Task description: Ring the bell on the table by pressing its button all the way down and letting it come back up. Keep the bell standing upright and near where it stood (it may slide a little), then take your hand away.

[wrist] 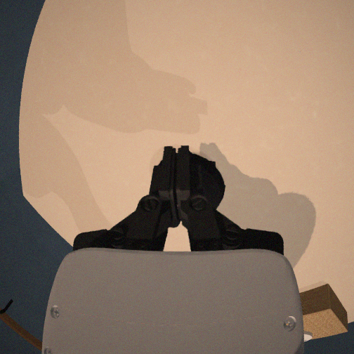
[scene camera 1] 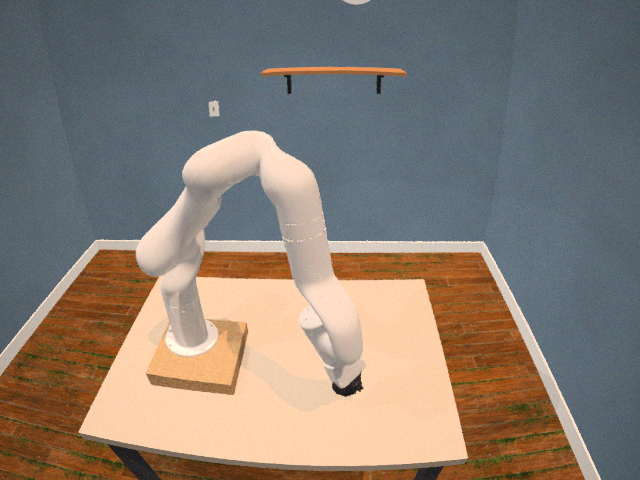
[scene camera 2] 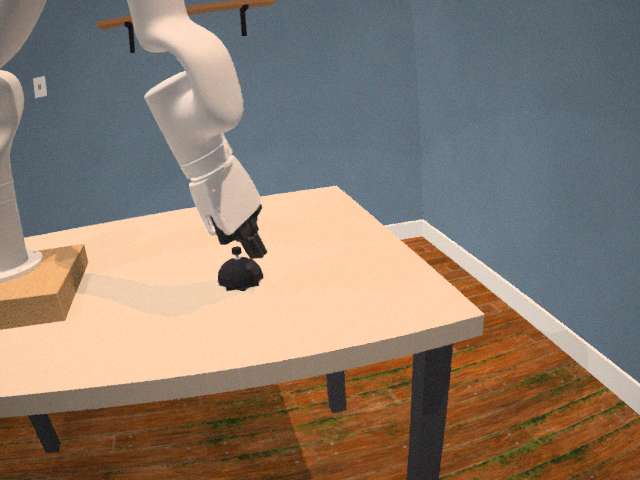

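Observation:
The black domed bell [scene camera 2: 240,274] [wrist: 216,181] stands upright on the table [scene camera 2: 310,289] [scene camera 1: 248,423] [wrist: 260,75]. Its small black button [scene camera 2: 236,250] is up, with a pale stem showing under it. My gripper [scene camera 2: 257,254] [wrist: 178,161] is shut and empty, tilted. In scene camera 2 its fingertips are just right of the button, near the height of the dome's top, and do not touch the button. In the wrist view the fingers cover the left part of the bell and most of its button. In scene camera 1 the bell and fingers merge into one dark shape beneath the wrist.
The arm's base stands on a wooden block [scene camera 1: 199,369] [scene camera 2: 31,307] [wrist: 325,320] on the left of the table. An orange wall shelf [scene camera 1: 333,70] hangs on the far wall, well behind the table. The arm's shadow falls across the table.

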